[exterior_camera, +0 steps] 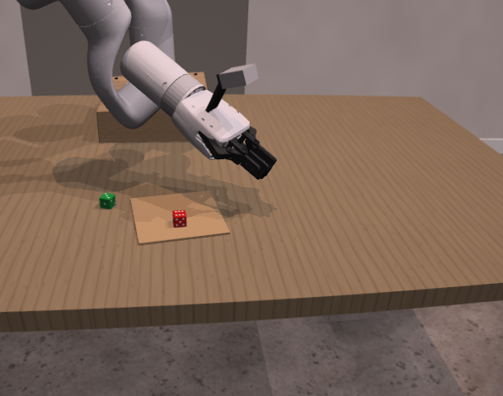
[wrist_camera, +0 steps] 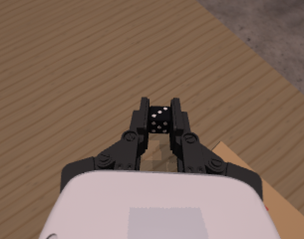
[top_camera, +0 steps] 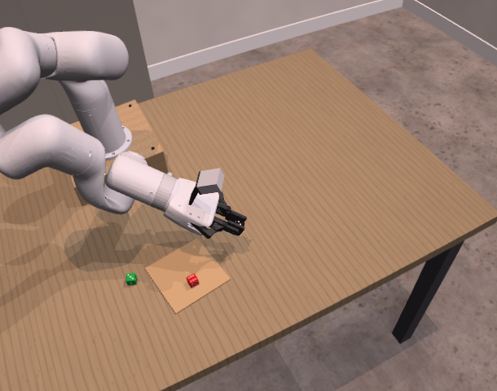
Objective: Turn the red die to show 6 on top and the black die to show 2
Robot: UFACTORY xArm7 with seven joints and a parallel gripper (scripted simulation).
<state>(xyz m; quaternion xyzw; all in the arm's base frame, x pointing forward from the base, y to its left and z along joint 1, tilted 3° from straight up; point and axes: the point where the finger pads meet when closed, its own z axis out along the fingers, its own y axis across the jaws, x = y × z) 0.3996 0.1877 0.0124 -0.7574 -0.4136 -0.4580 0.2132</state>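
The tan mat lies 2 cm ahead of my hand, 13 cm to the right of it and 9 cm below it. Round my hand: red die (5 cm ahead, 13 cm to the right, 8 cm below); then green die (2 cm behind, 25 cm to the right, 8 cm below); then black die (1 cm to the left, 1 cm below).
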